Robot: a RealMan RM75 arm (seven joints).
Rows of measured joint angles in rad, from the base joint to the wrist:
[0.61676, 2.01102, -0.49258, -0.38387, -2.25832, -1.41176, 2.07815]
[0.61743, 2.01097, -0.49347, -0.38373, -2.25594, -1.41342, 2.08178]
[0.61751, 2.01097, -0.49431, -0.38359, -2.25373, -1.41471, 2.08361]
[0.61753, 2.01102, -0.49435, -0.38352, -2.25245, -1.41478, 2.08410]
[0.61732, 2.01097, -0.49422, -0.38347, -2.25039, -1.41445, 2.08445]
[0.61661, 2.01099, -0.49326, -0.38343, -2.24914, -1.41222, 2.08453]
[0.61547, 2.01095, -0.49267, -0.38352, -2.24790, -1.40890, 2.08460]
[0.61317, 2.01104, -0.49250, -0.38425, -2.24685, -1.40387, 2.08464]
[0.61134, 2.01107, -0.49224, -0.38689, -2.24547, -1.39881, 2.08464]
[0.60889, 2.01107, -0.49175, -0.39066, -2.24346, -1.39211, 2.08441]
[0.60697, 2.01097, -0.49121, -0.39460, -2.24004, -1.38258, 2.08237]
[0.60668, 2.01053, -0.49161, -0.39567, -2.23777, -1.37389, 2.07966]
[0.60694, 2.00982, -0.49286, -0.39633, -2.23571, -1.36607, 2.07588]
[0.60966, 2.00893, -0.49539, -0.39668, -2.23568, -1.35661, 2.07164]
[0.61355, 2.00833, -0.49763, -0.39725, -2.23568, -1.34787, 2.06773]
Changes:
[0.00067, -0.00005, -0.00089, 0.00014, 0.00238, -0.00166, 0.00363]
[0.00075, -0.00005, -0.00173, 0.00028, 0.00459, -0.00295, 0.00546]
[0.00077, 0.00000, -0.00177, 0.00035, 0.00587, -0.00302, 0.00595]
[0.00056, -0.00005, -0.00164, 0.00040, 0.00793, -0.00269, 0.00630]
[-0.00015, -0.00003, -0.00068, 0.00044, 0.00918, -0.00046, 0.00638]
[-0.00129, -0.00007, -0.00009, 0.00035, 0.01042, 0.00286, 0.00645]
[-0.00359, 0.00002, 0.00008, -0.00038, 0.01147, 0.00789, 0.00649]
[-0.00542, 0.00005, 0.00034, -0.00302, 0.01285, 0.01295, 0.00649]
[-0.00787, 0.00005, 0.00083, -0.00679, 0.01486, 0.01965, 0.00626]
[-0.00979, -0.00005, 0.00137, -0.01073, 0.01828, 0.02918, 0.00422]
[-0.01008, -0.00049, 0.00097, -0.01180, 0.02055, 0.03787, 0.00151]
[-0.00982, -0.00120, -0.00028, -0.01246, 0.02261, 0.04569, -0.00227]
[-0.00710, -0.00209, -0.00281, -0.01281, 0.02264, 0.05515, -0.00651]
[-0.00321, -0.00269, -0.00505, -0.01338, 0.02264, 0.06389, -0.01042]

